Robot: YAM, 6 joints.
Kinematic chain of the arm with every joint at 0, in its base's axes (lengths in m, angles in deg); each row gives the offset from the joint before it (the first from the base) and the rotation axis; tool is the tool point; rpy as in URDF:
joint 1: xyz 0 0 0.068 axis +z
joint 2: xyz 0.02 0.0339 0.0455 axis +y
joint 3: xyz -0.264 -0.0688 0 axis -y
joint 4: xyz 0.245 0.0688 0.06 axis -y
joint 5: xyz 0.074 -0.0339 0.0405 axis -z
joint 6: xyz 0.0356 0 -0.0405 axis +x
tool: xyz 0 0 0 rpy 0 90 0
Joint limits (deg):
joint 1: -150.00..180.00
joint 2: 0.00..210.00
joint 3: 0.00..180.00
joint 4: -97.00..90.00
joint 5: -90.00..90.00
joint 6: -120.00..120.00
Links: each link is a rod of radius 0.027 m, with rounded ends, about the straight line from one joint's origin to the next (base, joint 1, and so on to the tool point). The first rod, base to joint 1, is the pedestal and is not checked.
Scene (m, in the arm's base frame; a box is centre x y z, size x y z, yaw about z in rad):
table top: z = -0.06
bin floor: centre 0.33 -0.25 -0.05 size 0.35 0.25 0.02 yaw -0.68
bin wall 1: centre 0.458 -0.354 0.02 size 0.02 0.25 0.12 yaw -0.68
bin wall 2: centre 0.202 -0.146 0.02 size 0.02 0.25 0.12 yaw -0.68
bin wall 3: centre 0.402 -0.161 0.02 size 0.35 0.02 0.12 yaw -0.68
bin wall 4: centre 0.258 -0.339 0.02 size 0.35 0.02 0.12 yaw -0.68
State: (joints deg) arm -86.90 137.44 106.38 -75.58 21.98 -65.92
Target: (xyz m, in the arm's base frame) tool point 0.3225 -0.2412 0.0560
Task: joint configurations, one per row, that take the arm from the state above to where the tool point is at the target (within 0.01 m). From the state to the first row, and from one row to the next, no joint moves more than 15 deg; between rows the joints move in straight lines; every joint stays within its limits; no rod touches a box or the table.
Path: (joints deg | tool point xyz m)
1: -76.00 128.85 96.23 -82.72 20.69 -55.84 | 0.0793 -0.3702 0.1406
2: -65.10 120.26 86.08 -89.86 19.40 -45.76 | 0.1279 -0.3036 0.1644
3: -54.21 111.68 75.93 -97.00 18.11 -35.68 | 0.1537 -0.2322 0.1852
4: -47.90 122.24 84.36 -90.05 17.88 -45.76 | 0.2096 -0.2483 0.1486
5: -41.59 132.81 92.79 -83.10 17.65 -55.84 | 0.2671 -0.2515 0.1052
6: -35.28 143.37 101.22 -76.15 17.42 -65.92 | 0.3225 -0.2412 0.0560

